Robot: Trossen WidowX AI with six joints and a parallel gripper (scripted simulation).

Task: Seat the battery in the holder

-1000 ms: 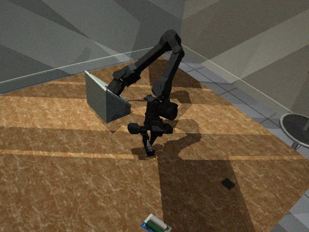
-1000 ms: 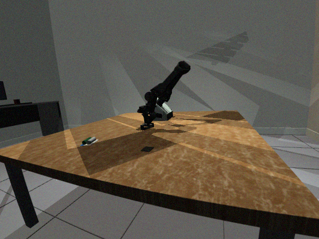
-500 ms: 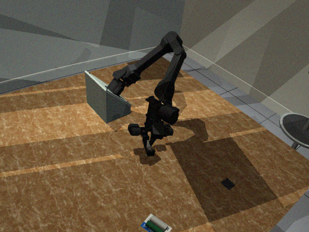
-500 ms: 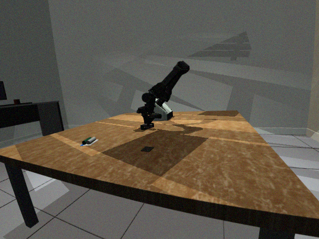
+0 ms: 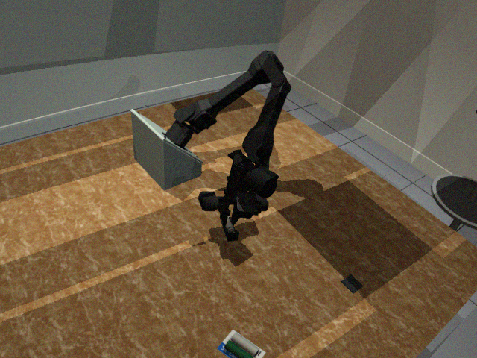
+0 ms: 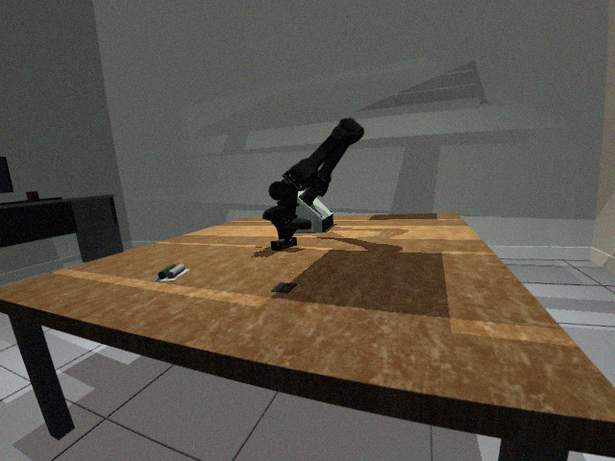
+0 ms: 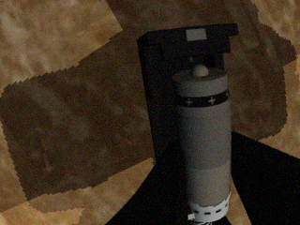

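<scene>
Right now the grey battery is 1 cm above my gripper tip.
</scene>
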